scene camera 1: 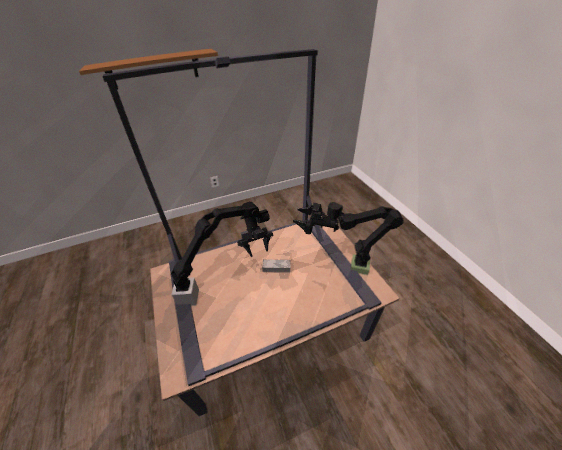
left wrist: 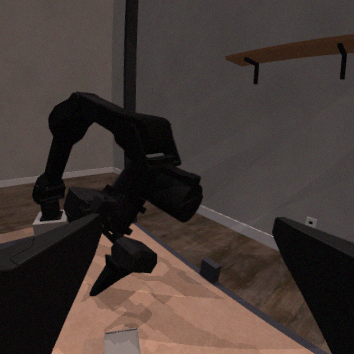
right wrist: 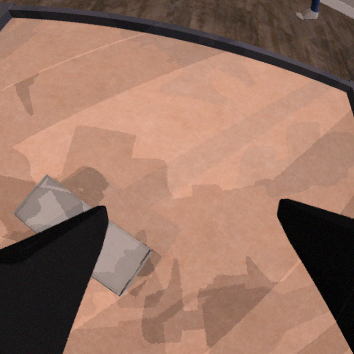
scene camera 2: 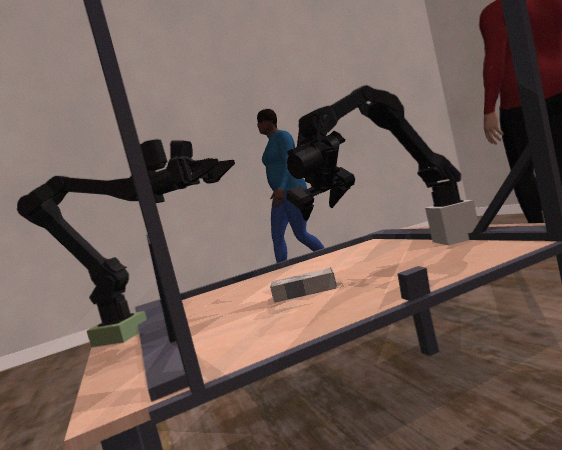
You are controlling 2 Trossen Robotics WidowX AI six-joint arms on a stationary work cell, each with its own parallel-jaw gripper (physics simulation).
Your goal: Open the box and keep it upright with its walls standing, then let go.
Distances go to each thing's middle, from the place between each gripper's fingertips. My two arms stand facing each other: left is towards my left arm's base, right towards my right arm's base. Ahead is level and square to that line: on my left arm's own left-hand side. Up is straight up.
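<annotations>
The black block point(scene camera 2: 414, 283), measured from my left hand, is 26 cm behind, 27 cm to the right and 33 cm below.
My right hand is 6 cm to the left of the black block, 32 cm past it and 15 cm above it. Going by its middle, the block is nearer to my right hand than to my left hand.
</annotations>
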